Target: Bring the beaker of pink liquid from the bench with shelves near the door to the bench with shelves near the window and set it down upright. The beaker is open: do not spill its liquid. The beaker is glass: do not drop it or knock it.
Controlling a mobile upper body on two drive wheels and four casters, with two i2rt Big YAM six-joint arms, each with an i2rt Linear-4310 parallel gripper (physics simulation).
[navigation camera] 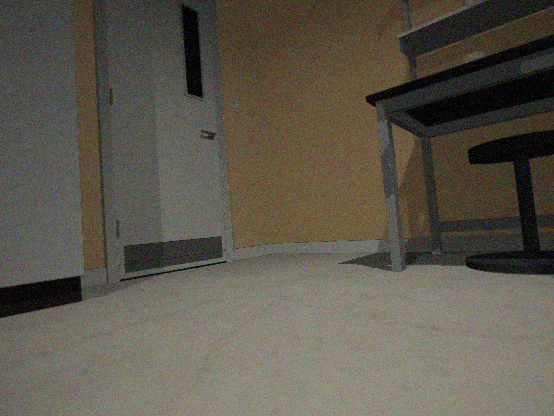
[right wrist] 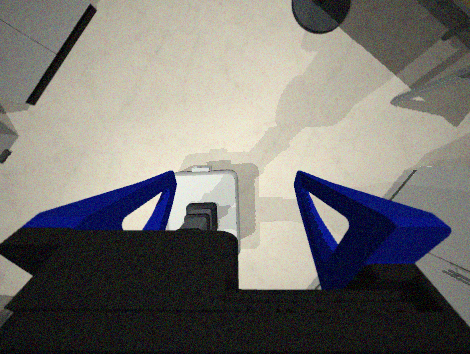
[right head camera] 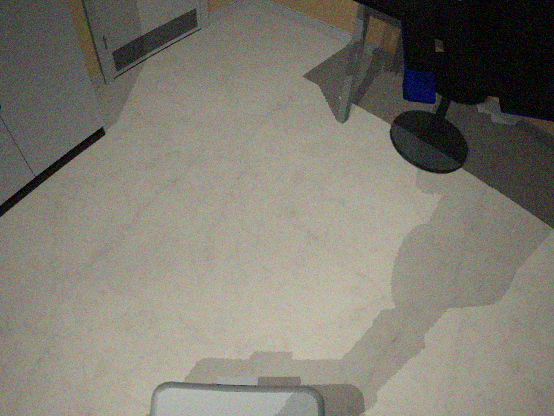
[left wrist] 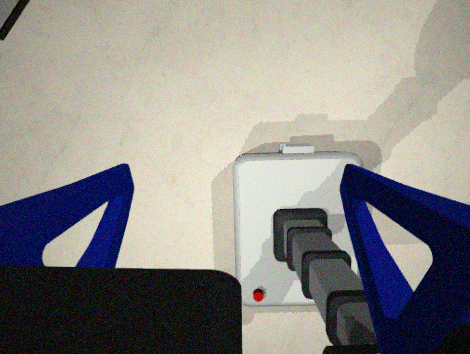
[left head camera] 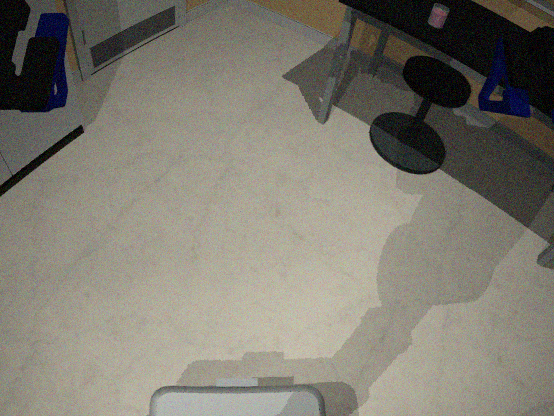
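The beaker of pink liquid [left head camera: 438, 16] stands upright on the black top of a bench [left head camera: 395, 10] [navigation camera: 392, 200] at the upper right of the left head camera view. The bench has a shelf above it and stands to the right of the door [left head camera: 117, 25] [navigation camera: 185, 165]. My left gripper [left wrist: 236, 175] is open and empty, well apart from the beaker; part of it shows at the left edge of the left head camera view. My right gripper [right wrist: 235, 177] is open and empty; in the left head camera view it is right of and nearer than the beaker. The window bench does not show.
A black round stool [left head camera: 436, 81] [right head camera: 429, 141] [navigation camera: 527, 200] stands at the bench's front side, partly beneath it. A tall grey cabinet [right head camera: 45, 100] [navigation camera: 40, 140] stands at the left. My white base [left head camera: 225, 405] [left wrist: 265, 200] shows below. Pale floor [navigation camera: 250, 350] lies between cabinet and bench.
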